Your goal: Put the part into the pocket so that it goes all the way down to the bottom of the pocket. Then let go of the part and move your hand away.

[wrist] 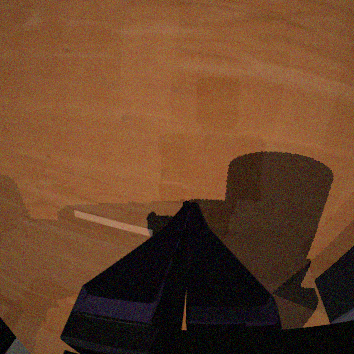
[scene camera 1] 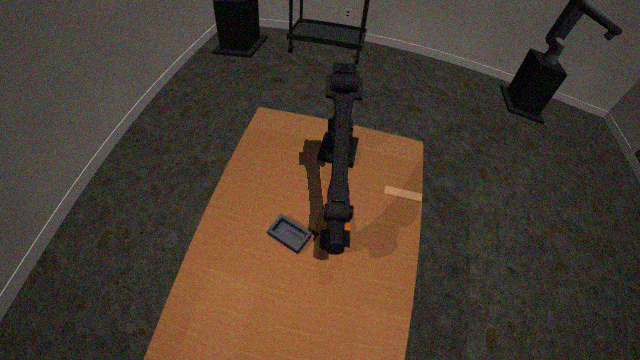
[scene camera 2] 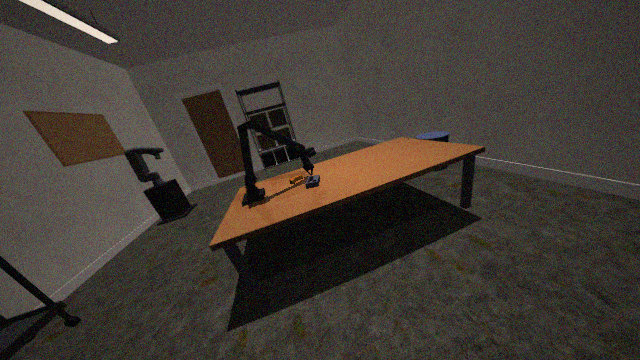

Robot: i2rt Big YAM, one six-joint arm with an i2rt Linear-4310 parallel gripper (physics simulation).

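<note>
The orange part lies on the table outside the pocket, on the arm-base side of my hand; in scene camera 1 most of it is hidden under the arm. The blue-grey block with the pocket lies beside my hand, and its recess shows no part in it. My gripper is shut and empty, its fingertips together, low over the table near the block and beyond the part. In scene camera 1 the wrist hides the fingertips. In the wrist view the fingers fill the lower middle, and the part cannot be made out.
The wooden table carries the arm's base at one end. A pale strip shows on the table to the side of the arm. Dark shadows of the arm lie around the hand. Another arm on a pedestal stands off the table.
</note>
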